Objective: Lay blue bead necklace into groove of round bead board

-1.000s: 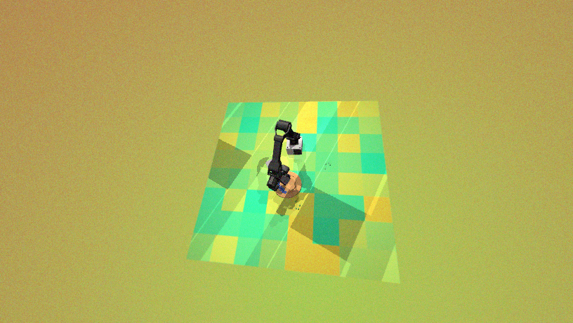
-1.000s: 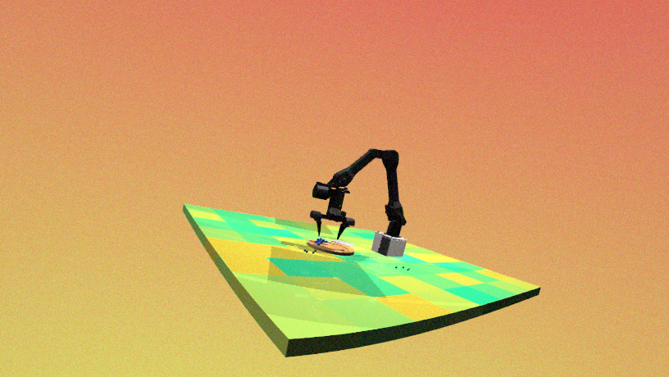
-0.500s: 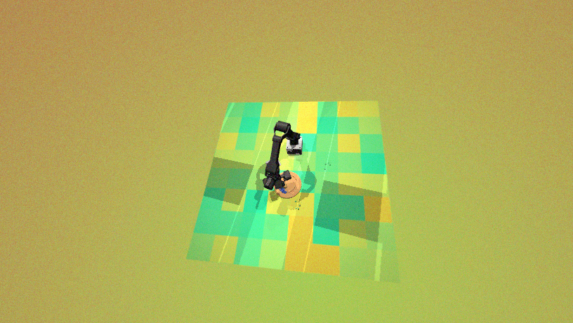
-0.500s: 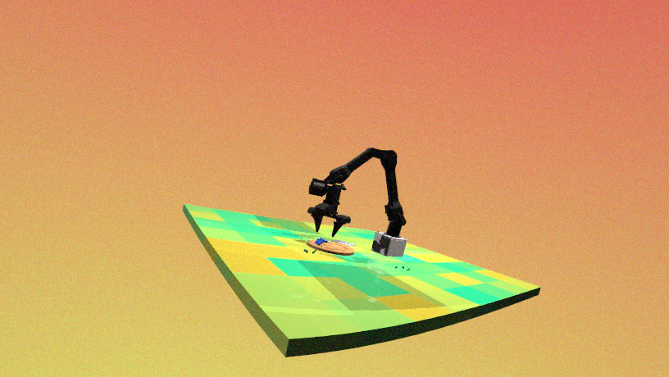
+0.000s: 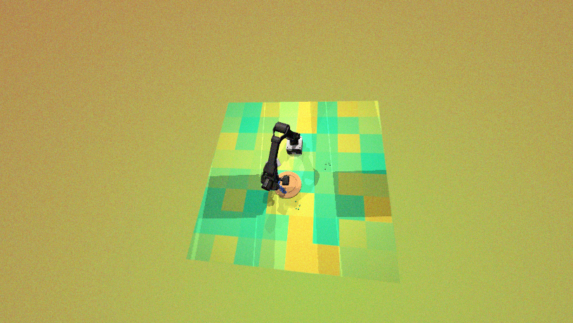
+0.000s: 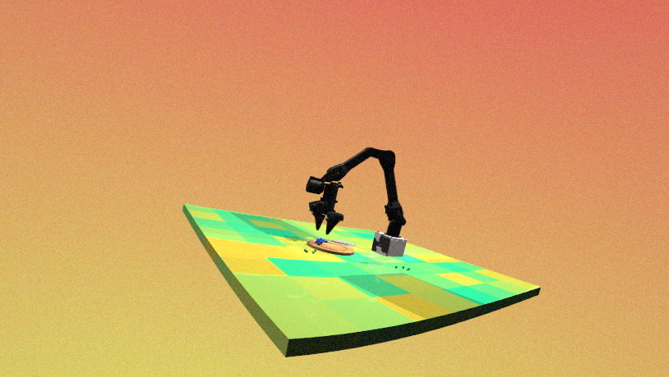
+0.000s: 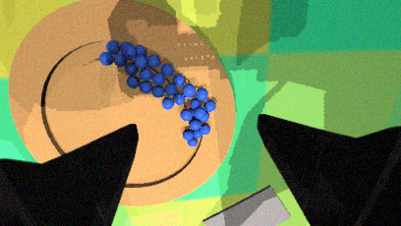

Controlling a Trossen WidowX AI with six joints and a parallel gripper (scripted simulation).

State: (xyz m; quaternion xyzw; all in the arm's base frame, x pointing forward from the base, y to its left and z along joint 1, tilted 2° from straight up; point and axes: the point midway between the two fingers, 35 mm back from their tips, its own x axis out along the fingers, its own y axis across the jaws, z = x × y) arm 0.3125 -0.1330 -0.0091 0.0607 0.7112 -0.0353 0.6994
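Now: the round bead board 7 cm to the left of my gripper tip, 4 cm below it and 1 cm behind it. Also, from my gripper tip: flat grey piece: 18 cm behind, 5 cm below, 4 cm to the right.
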